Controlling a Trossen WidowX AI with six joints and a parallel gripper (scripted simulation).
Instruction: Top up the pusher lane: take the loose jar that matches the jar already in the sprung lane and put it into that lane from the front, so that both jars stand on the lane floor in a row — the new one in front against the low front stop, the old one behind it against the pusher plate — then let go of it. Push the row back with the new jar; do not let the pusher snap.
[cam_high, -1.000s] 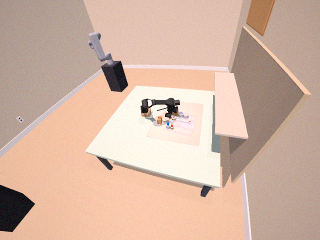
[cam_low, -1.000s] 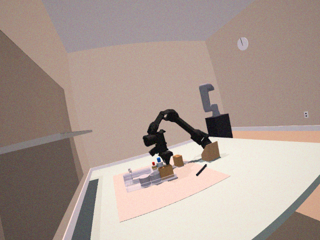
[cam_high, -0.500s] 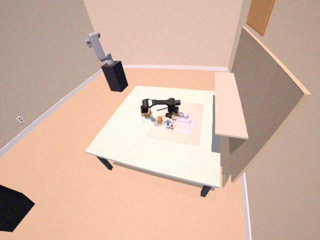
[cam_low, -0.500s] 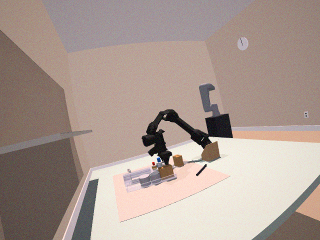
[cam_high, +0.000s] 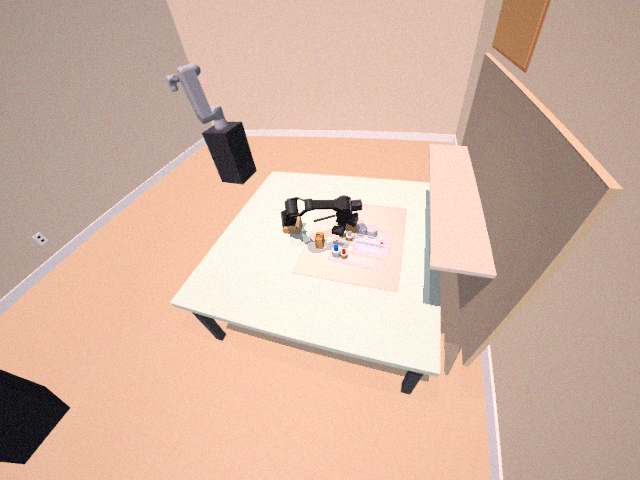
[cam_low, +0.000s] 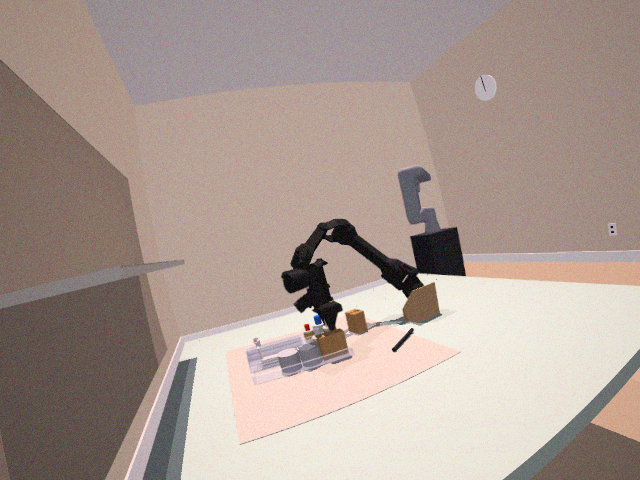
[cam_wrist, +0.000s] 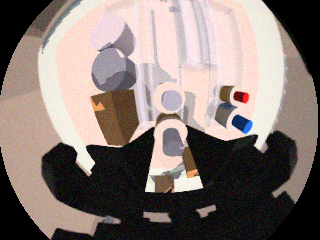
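Now: gripper tip 80 mm to the right of the brown box, 20 mm short of it and 20 mm above it. The rest, counted from my gripper tip: clear sprung lane (150 mm ahead, 40 mm below, 30 mm to the right); then black pen (170 mm behind, 150 mm to the left, 50 mm below).
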